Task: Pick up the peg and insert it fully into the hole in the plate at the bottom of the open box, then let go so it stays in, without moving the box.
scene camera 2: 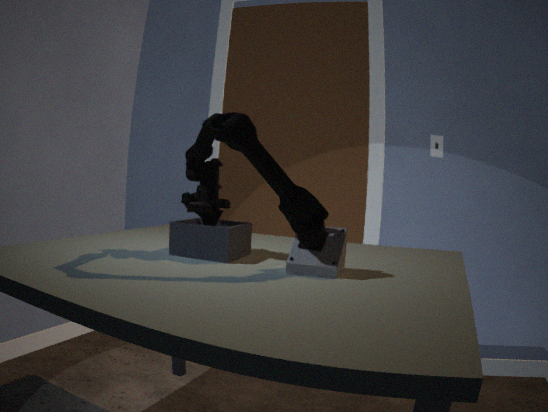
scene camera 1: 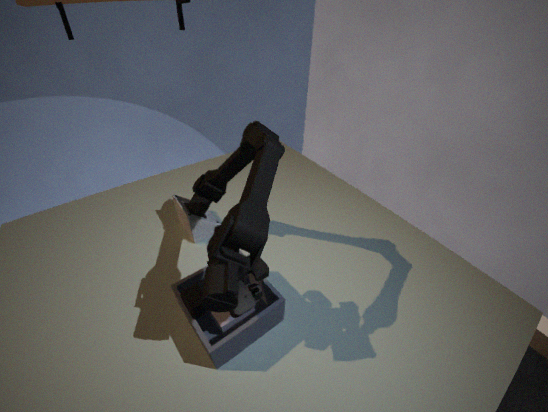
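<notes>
The open grey box [scene camera 1: 251,330] [scene camera 2: 199,242] stands upright on the table. Part of the pale plate [scene camera 1: 221,318] shows at its bottom in scene camera 1; its hole is hidden. My gripper [scene camera 1: 234,311] [scene camera 2: 211,222] points down into the box, with its fingertips below the rim in scene camera 2. It is shut on the peg. The peg itself is hidden by the fingers, the gripper body and the box walls, so how deep it sits in the hole cannot be seen.
The box walls stand close around the gripper on all sides. The arm's pale base mount [scene camera 1: 205,231] [scene camera 2: 312,262] stands on the table [scene camera 1: 90,280] [scene camera 2: 280,310], apart from the box. The arm arches high between base and box. Dark shadows lie beside both.
</notes>
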